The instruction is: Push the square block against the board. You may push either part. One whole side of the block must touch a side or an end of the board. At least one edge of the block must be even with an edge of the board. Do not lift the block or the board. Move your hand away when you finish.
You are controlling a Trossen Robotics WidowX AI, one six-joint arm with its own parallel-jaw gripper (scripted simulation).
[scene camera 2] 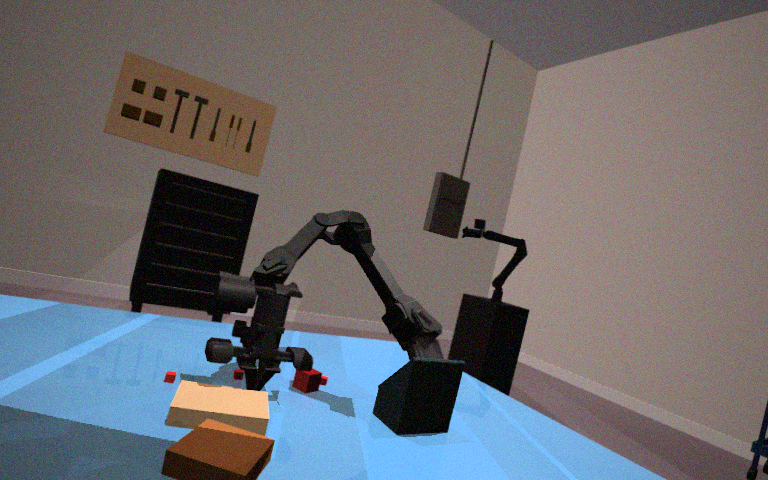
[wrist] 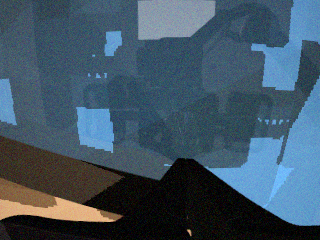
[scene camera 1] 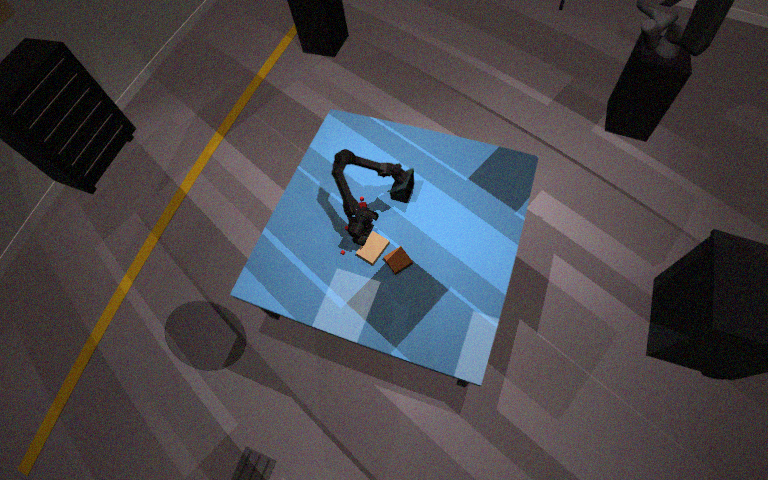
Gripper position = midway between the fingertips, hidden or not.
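Note:
Scene camera 2 shows the gripper (scene camera 2: pixel 250 400), and the wrist view shows the gripper (wrist: pixel 184 166) as well. There's also a light tan board (scene camera 2: pixel 194 402).

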